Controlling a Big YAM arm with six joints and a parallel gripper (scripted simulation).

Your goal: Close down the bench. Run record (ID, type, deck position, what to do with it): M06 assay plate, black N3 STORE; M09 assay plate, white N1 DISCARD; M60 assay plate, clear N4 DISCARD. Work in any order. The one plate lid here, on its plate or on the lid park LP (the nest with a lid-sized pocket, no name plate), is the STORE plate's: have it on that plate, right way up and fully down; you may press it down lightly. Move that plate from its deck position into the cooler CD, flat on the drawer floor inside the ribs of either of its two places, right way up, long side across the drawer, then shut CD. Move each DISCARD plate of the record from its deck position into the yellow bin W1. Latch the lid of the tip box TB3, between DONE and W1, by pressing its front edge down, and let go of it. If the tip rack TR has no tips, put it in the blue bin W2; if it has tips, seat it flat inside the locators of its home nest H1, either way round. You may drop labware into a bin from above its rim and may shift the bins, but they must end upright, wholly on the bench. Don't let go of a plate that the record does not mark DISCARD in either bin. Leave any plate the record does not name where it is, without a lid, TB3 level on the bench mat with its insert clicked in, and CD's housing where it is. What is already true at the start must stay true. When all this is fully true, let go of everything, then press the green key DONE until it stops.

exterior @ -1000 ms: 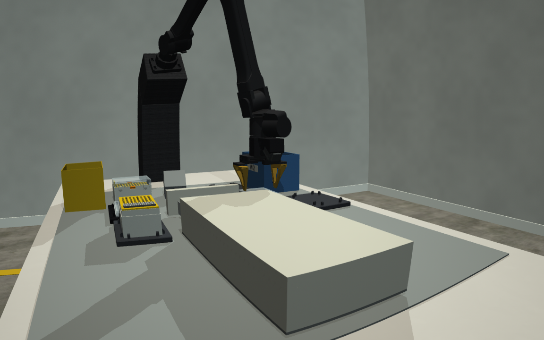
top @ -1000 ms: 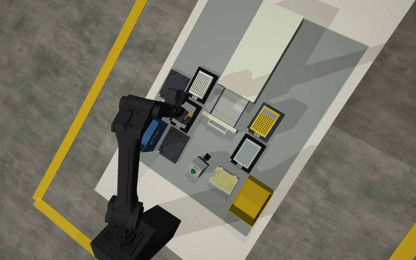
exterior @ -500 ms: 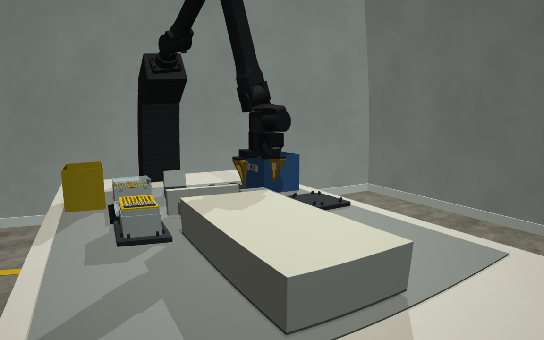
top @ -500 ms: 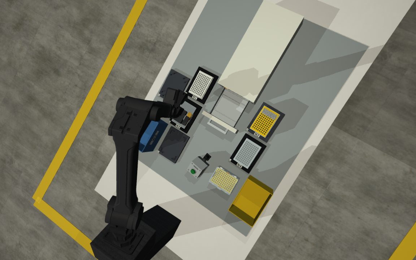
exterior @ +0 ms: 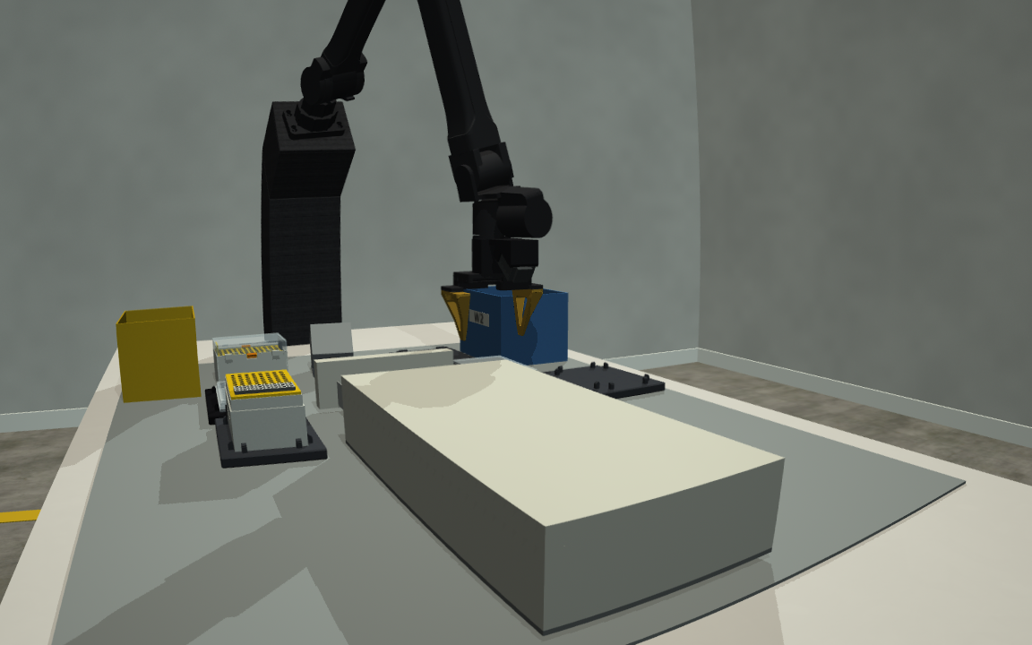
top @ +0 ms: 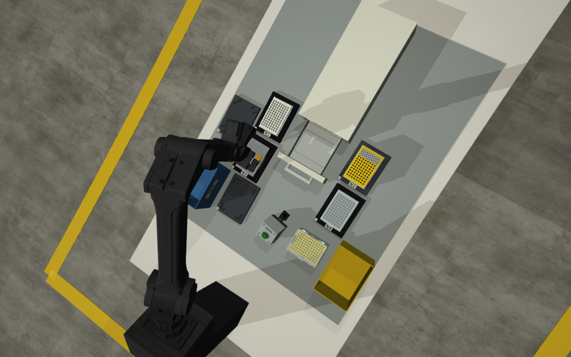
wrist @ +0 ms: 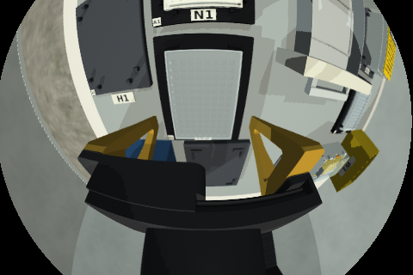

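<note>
The clear plate lid lies 5 cm below my hand. From my hand the other things lie so: nest N3: 7 cm below; home nest H1: 12 cm ahead, 11 cm to the left, 7 cm below; black plate: 6 cm below.
</note>
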